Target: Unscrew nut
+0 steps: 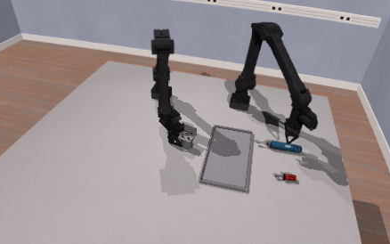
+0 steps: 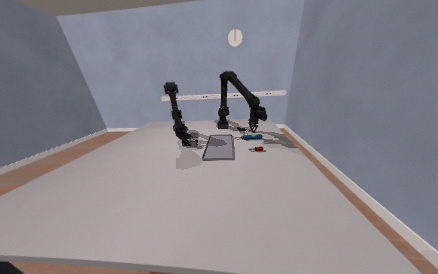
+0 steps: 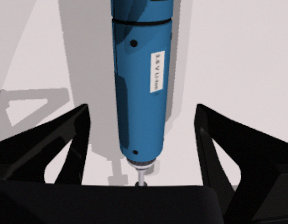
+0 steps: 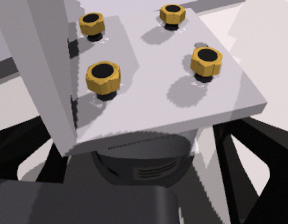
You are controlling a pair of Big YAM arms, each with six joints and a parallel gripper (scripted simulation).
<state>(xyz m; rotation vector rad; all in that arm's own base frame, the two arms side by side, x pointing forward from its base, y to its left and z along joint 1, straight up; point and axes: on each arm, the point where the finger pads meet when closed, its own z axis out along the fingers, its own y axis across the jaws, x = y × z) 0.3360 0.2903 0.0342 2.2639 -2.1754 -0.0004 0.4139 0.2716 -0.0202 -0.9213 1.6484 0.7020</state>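
My right hand is 5 cm below the nut, 2 cm to the left of it and 1 cm short of it. The rest, counted from my right hand: flat grey tray 22 cm to the left, 3 cm ahead, 2 cm below; grey bracket 5 cm above; grey tip 39 cm to the left, 8 cm behind.
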